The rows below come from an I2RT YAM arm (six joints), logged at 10 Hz.
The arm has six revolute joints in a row. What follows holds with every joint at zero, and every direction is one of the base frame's. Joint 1 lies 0.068 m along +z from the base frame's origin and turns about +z. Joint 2 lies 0.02 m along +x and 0.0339 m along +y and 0.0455 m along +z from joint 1 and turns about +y. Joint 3 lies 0.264 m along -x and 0.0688 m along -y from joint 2 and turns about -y. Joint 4 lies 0.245 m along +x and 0.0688 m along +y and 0.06 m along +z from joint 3 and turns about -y. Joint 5 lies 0.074 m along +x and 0.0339 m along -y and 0.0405 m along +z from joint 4 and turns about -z. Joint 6 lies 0.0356 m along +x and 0.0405 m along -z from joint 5 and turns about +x. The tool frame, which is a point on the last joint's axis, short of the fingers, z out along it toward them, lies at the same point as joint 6; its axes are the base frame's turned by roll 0, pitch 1.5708 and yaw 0 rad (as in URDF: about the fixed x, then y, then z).
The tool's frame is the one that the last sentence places.
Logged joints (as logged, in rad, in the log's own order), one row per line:
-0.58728 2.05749 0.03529 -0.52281 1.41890 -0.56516
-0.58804 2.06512 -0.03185 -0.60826 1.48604 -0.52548
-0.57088 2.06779 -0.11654 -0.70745 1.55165 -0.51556
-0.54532 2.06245 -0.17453 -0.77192 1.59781 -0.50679
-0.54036 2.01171 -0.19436 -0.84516 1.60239 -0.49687
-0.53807 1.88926 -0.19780 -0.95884 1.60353 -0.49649
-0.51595 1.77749 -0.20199 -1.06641 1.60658 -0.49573
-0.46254 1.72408 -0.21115 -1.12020 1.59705 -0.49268
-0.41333 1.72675 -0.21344 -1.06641 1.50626 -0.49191
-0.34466 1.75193 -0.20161 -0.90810 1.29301 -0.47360
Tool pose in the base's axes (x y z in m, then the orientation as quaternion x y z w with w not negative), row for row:
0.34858 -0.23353 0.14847 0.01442 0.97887 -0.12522 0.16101
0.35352 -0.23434 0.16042 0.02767 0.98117 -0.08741 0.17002
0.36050 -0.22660 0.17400 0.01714 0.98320 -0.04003 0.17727
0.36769 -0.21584 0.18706 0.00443 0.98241 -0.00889 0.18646
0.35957 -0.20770 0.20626 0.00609 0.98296 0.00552 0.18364
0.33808 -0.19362 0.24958 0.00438 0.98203 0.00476 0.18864
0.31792 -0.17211 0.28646 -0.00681 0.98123 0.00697 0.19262
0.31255 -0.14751 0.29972 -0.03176 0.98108 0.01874 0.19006
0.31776 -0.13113 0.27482 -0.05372 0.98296 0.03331 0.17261
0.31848 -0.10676 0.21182 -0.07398 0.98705 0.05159 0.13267
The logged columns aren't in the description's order. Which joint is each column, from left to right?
Columns, left to right: joint 1, joint 2, joint 5, joint 4, joint 3, joint 6.
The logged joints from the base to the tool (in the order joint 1, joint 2, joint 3, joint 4, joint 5, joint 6), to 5 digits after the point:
-0.58728 2.05749 1.41890 -0.52281 0.03529 -0.56516
-0.58804 2.06512 1.48604 -0.60826 -0.03185 -0.52548
-0.57088 2.06779 1.55165 -0.70745 -0.11654 -0.51556
-0.54532 2.06245 1.59781 -0.77192 -0.17453 -0.50679
-0.54036 2.01171 1.60239 -0.84516 -0.19436 -0.49687
-0.53807 1.88926 1.60353 -0.95884 -0.19780 -0.49649
-0.51595 1.77749 1.60658 -1.06641 -0.20199 -0.49573
-0.46254 1.72408 1.59705 -1.12020 -0.21115 -0.49268
-0.41333 1.72675 1.50626 -1.06641 -0.21344 -0.49191
-0.34466 1.75193 1.29301 -0.90810 -0.20161 -0.47360

